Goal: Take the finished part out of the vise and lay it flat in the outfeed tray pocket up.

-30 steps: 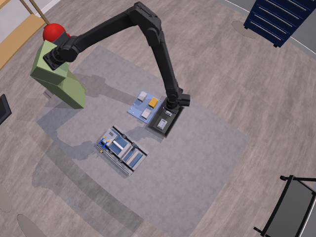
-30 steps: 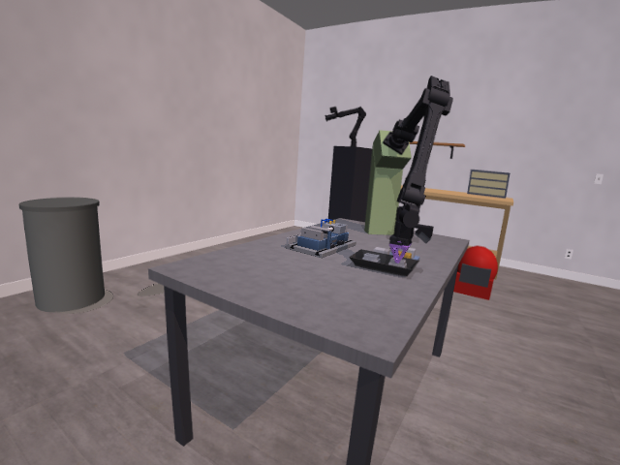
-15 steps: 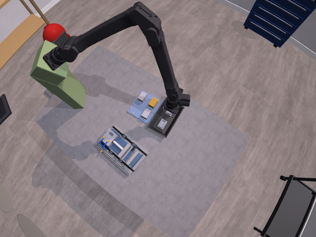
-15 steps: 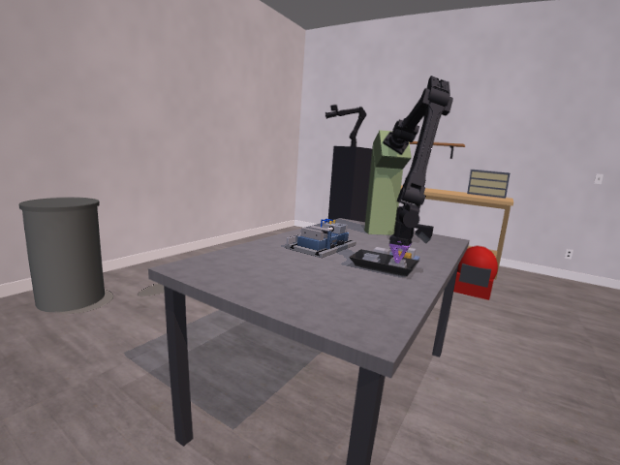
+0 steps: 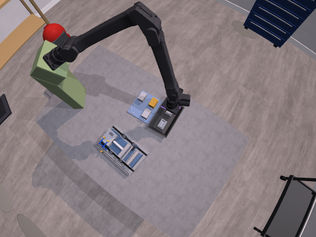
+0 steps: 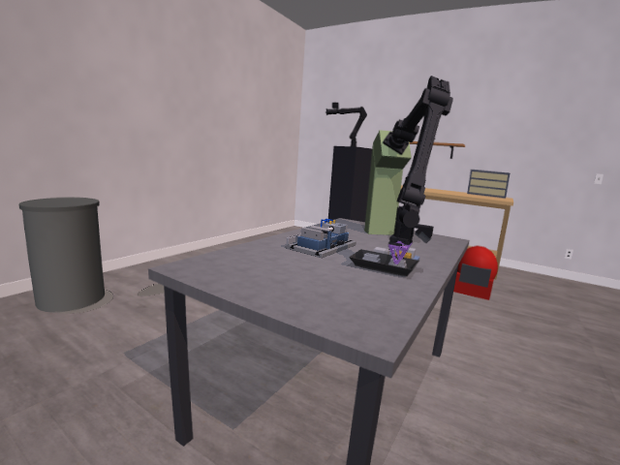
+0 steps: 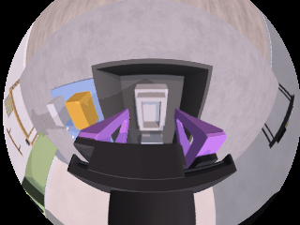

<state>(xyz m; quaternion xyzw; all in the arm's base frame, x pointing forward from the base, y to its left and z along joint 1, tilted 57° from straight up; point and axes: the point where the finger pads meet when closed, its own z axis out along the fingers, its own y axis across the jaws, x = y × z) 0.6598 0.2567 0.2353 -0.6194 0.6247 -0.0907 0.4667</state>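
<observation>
Now: hand 120 mm past the orange block, 40 mm to the left of it and 20 mm above it. The rest, counted from my hand: blue plate 150 mm behind, 100 mm to the right, 40 mm below.
</observation>
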